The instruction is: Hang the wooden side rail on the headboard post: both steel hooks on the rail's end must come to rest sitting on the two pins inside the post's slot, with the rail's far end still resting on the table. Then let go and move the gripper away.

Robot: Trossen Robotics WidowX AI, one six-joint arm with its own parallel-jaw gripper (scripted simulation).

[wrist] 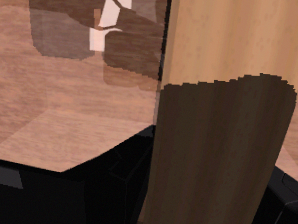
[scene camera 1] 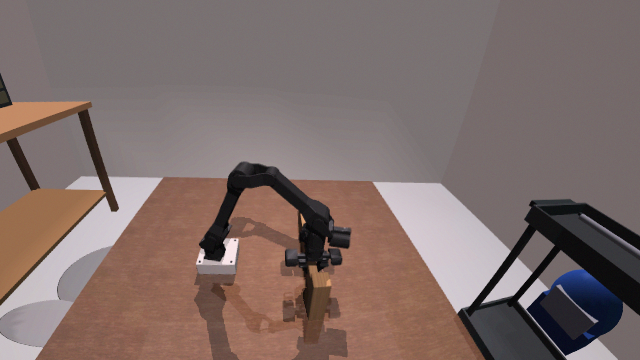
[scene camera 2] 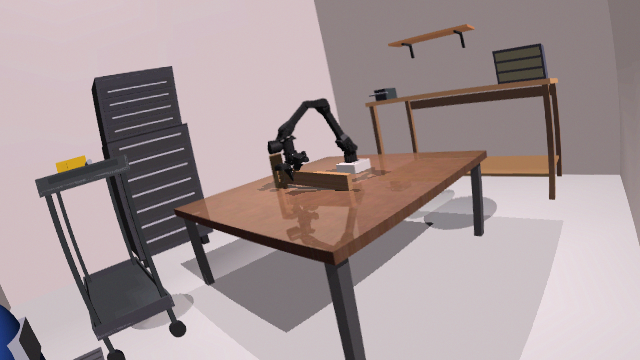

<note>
I see my gripper and a wooden side rail.
My gripper shows as well in the wrist view.
</note>
